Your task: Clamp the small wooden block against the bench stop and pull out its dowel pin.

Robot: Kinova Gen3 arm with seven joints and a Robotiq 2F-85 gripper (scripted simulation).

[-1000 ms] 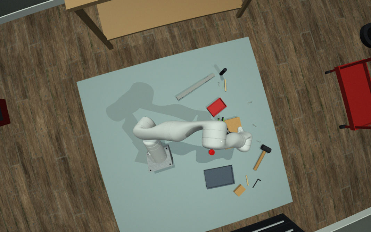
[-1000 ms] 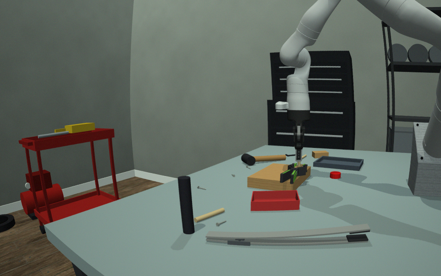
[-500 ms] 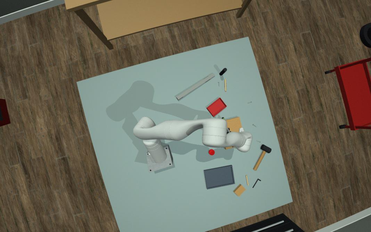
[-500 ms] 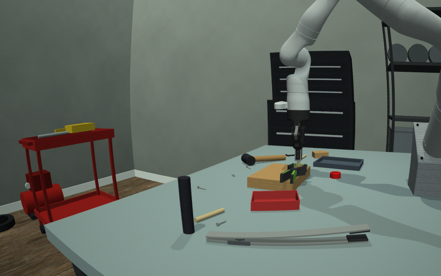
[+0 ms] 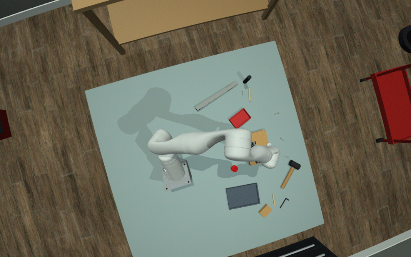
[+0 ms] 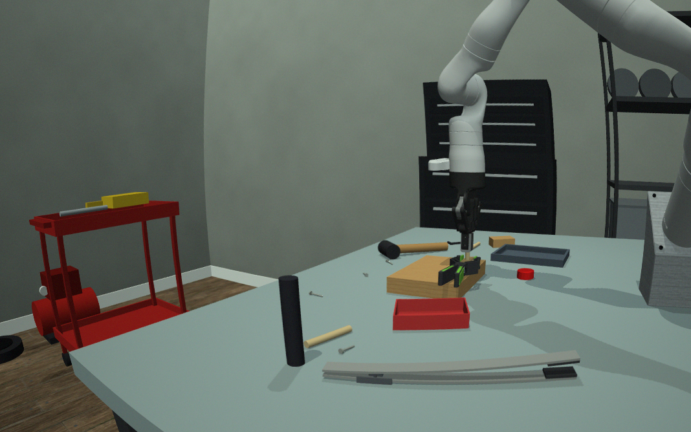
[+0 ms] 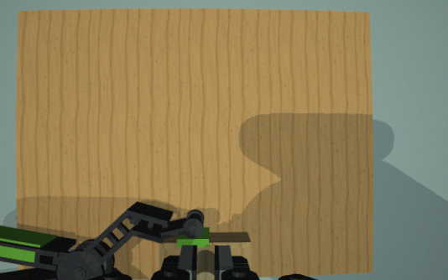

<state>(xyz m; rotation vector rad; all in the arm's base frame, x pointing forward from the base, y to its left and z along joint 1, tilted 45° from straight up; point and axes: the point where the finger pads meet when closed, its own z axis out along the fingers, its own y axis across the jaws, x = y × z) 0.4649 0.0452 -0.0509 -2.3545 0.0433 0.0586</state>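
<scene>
The dowel pin lies 2 cm below my hand. From my hand the other things lie so: red puck: 12 cm behind, 9 cm to the right, 8 cm below; small wooden block: 5 cm below; wooden bench board: 7 cm below, 5 cm ahead.
</scene>
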